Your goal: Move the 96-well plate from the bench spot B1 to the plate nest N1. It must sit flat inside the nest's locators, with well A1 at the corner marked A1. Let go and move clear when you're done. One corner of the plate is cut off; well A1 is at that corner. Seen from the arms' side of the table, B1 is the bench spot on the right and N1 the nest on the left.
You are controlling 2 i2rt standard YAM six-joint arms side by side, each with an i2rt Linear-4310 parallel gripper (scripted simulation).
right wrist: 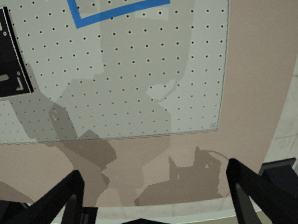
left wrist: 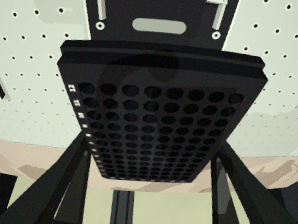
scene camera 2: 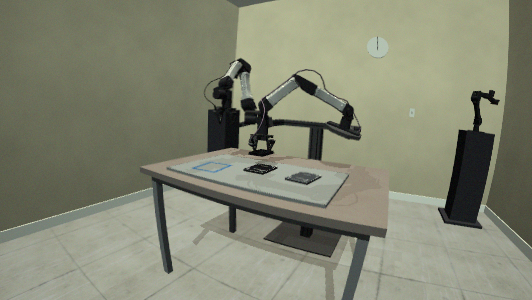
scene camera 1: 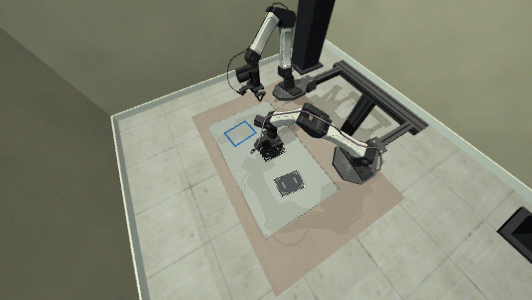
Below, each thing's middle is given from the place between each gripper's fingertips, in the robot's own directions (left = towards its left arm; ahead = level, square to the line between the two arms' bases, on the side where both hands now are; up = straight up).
Labels:
Right now my left hand is right at the black 96-well plate point(left wrist: 155, 112).
My right gripper is now 50 mm short of the black 96-well plate, 290 mm to the right of it and 140 mm above it.

